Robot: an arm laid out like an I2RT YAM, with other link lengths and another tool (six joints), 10 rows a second.
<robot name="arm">
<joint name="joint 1" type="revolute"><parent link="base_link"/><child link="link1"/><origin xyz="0 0 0.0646" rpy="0 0 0"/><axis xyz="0 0 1"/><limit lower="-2.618" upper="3.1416"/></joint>
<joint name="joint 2" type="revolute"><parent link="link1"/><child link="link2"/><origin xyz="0.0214 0.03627 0.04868" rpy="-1.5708 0 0"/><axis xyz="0 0 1"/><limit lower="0" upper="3.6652"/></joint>
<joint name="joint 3" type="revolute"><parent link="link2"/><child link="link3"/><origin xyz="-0.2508 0 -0.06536" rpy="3.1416 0 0"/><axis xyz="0 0 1"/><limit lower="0" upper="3.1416"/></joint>
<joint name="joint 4" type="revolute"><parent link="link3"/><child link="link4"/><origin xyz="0.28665 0.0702 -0.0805" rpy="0 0 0"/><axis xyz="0 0 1"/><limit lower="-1.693" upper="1.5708"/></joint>
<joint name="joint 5" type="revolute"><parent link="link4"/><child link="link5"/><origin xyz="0.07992 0.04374 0.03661" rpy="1.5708 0 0"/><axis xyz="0 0 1"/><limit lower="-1.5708" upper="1.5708"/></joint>
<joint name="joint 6" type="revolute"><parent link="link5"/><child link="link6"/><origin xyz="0.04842 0 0.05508" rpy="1.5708 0 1.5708"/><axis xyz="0 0 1"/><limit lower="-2.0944" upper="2.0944"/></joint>
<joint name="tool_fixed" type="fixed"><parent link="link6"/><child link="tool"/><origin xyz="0.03 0.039 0.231" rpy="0 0.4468 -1.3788"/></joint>
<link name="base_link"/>
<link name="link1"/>
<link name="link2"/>
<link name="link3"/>
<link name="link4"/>
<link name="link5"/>
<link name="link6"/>
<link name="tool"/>
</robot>
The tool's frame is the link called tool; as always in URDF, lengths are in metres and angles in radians.
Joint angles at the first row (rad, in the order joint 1, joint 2, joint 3, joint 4, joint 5, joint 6):
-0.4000, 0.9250, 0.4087, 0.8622, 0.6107, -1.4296
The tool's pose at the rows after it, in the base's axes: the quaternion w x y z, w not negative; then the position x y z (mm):
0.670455 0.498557 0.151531 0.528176 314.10 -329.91 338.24
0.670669 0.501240 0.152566 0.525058 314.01 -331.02 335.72
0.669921 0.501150 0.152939 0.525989 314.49 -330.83 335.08
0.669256 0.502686 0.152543 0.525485 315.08 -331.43 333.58
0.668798 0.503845 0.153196 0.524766 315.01 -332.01 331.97
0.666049 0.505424 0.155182 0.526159 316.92 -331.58 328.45
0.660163 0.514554 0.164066 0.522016 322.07 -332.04 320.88
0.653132 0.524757 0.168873 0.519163 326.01 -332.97 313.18
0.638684 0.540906 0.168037 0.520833 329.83 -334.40 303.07
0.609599 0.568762 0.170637 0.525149 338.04 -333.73 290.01
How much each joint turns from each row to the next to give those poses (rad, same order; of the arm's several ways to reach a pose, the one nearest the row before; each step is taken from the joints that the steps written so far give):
-0.0031, 0.0015, -0.0045, -0.0015, -0.0014, 0.0013
-0.0018, 0.0045, -0.0015, 0.0006, 0.0017, -0.0028
-0.0002, 0.0002, -0.0016, 0.0008, -0.0023, 0.0017
0.0001, 0.0045, 0.0012, -0.0006, 0.0016, 0.0020
-0.0023, 0.0004, -0.0025, -0.0006, -0.0021, 0.0006
0.0005, 0.0027, -0.0052, 0.0008, -0.0050, 0.0039
-0.0001, 0.0072, 0.0005, -0.0202, -0.0078, -0.0021
0.0003, 0.0023, 0.0036, -0.0316, -0.0034, 0.0071
0.0000, -0.0151, 0.0126, -0.0792, -0.0043, 0.0349
0.0016, -0.0346, 0.0376, -0.1649, -0.0199, 0.0591

